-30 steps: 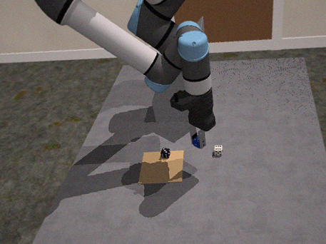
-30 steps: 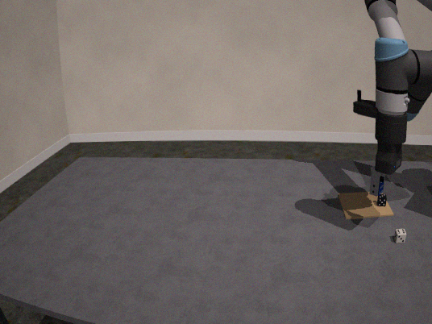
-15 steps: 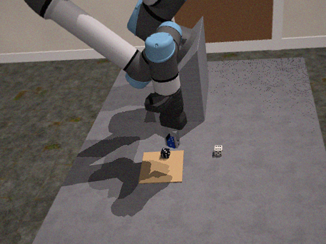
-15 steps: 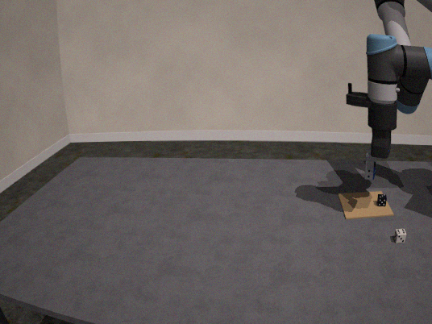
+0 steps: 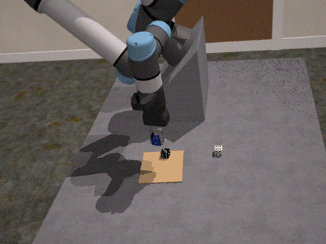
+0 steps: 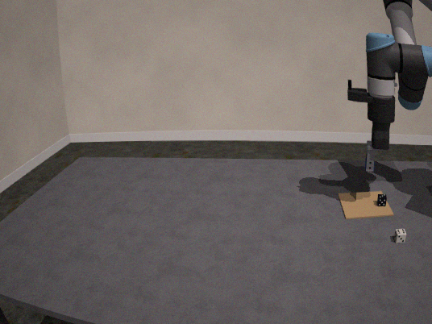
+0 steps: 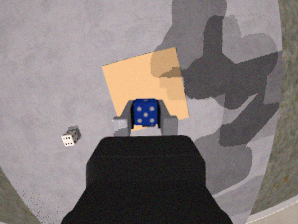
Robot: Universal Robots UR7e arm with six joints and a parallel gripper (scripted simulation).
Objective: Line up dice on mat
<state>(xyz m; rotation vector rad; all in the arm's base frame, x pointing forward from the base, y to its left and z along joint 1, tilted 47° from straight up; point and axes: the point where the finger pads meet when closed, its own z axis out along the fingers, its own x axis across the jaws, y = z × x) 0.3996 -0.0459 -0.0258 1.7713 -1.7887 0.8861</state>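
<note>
Right now my hand is 120 mm above the tan mat. Round my hand: white die (80 mm behind, 170 mm to the left, 110 mm below); black die (50 mm behind, 110 mm below); blue die (10 mm below).
</note>
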